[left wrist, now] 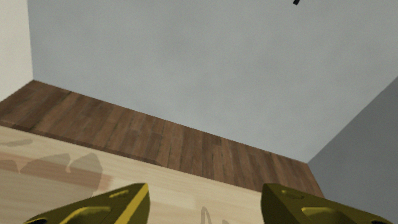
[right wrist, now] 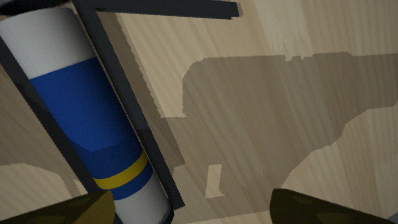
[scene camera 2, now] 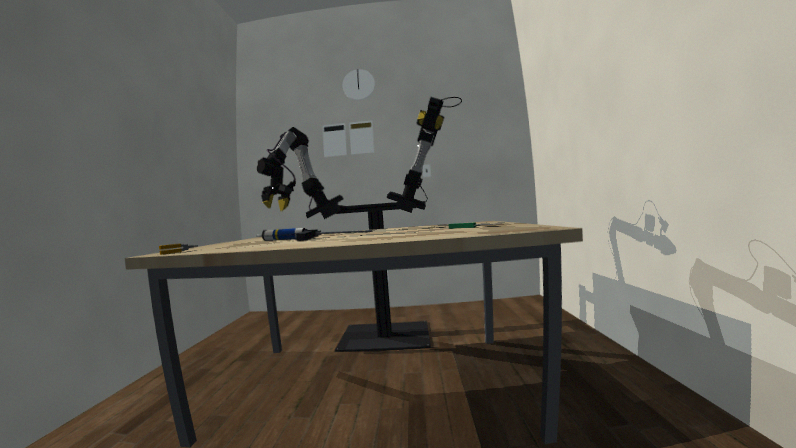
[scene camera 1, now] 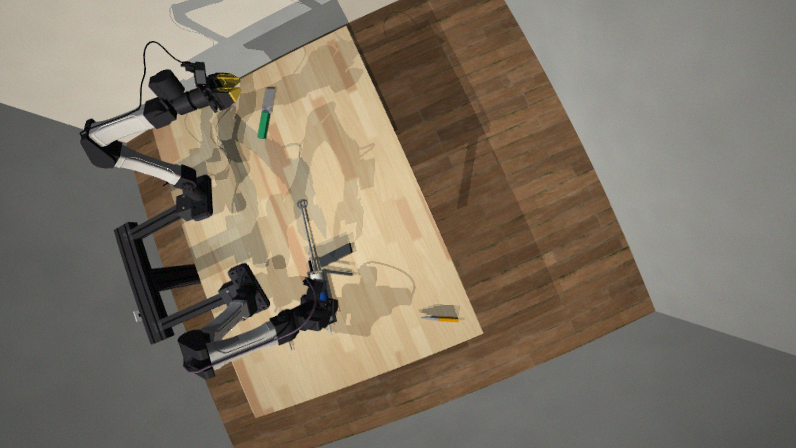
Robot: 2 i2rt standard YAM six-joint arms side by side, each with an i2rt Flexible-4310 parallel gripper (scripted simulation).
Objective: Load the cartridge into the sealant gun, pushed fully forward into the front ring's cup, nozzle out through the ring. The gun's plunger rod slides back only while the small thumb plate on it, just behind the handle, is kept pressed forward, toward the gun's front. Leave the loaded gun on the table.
Labels:
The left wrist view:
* left gripper: 205, 193
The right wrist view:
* right gripper: 192, 199
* cartridge: 53, 51
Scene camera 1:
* left gripper: 240, 84

